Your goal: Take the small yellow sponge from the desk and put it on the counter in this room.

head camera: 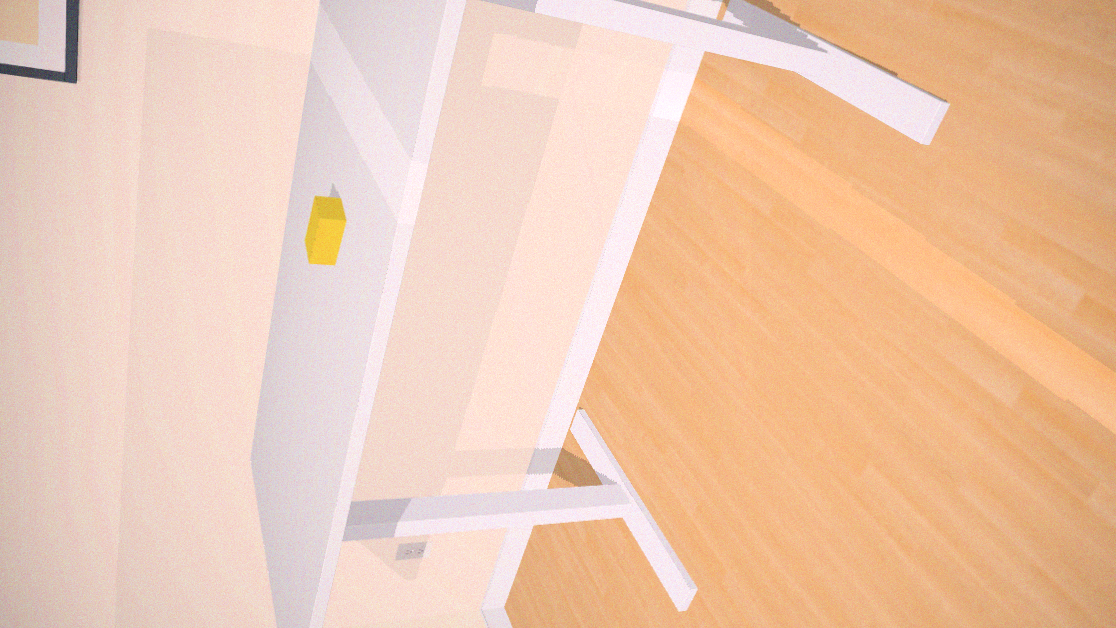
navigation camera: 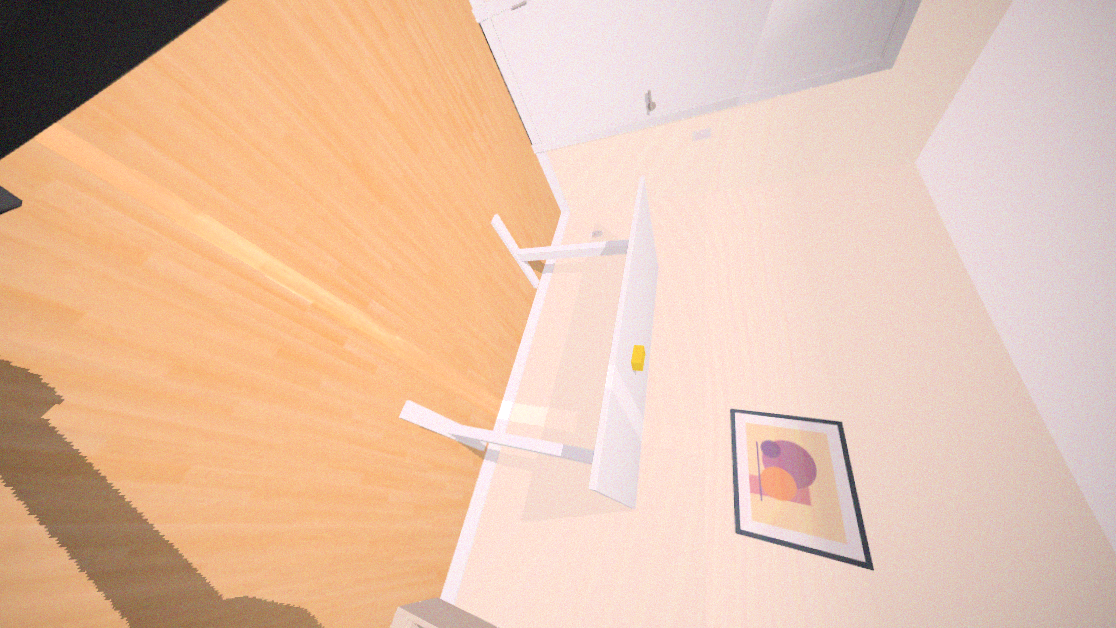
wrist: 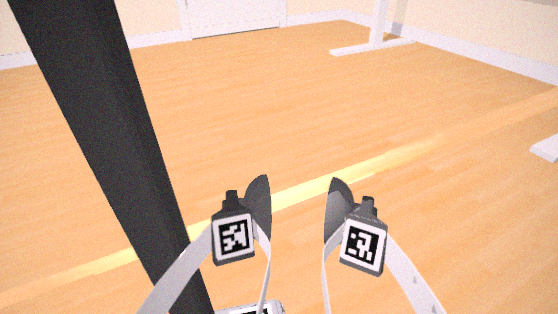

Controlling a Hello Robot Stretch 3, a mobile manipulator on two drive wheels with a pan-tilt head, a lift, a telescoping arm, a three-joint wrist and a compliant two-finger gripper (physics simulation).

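Frame: origin at the robot's base, x left, y ahead, z down, level; metres.
Where they show: gripper, between the fingertips: (wrist: 298, 199).
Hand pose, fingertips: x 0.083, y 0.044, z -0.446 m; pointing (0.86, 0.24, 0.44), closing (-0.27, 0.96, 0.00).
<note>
After its pixels a point has its place.
The small yellow sponge (head camera: 326, 234) @(x 1.006, y 1.134, z -0.978 m) (navigation camera: 638, 357) @(x 1.003, y 1.134, z -0.980 m) rests on the top of the white desk (head camera: 312, 374) @(x 1.319, y 1.083, z -0.951 m) (navigation camera: 641, 289) @(x 1.396, y 1.055, z -0.951 m), which stands along the wall. The head and navigation views are turned sideways. My gripper (wrist: 298, 199) @(x 0.083, y 0.044, z -0.446 m) is open and empty, with its two fingertips apart above the wooden floor in the wrist view. It is away from the desk, and the sponge does not show in the wrist view. No counter that I can make out shows in these views.
A desk foot (head camera: 636, 511) (wrist: 372, 47) reaches out over the floor (head camera: 858, 374) @(x 0.959, y 0.798, z 0.000 m). A dark pole (wrist: 107, 125) stands left of the gripper. A framed picture (navigation camera: 780, 476) @(x 0.841, y 1.707, z -1.561 m) hangs beyond the desk. White doors (navigation camera: 702, 54) @(x 2.513, y 0.273, z -1.221 m) stand past its far end. A greyish unit's corner (navigation camera: 437, 613) @(x -0.050, y 1.766, z -0.139 m) shows.
</note>
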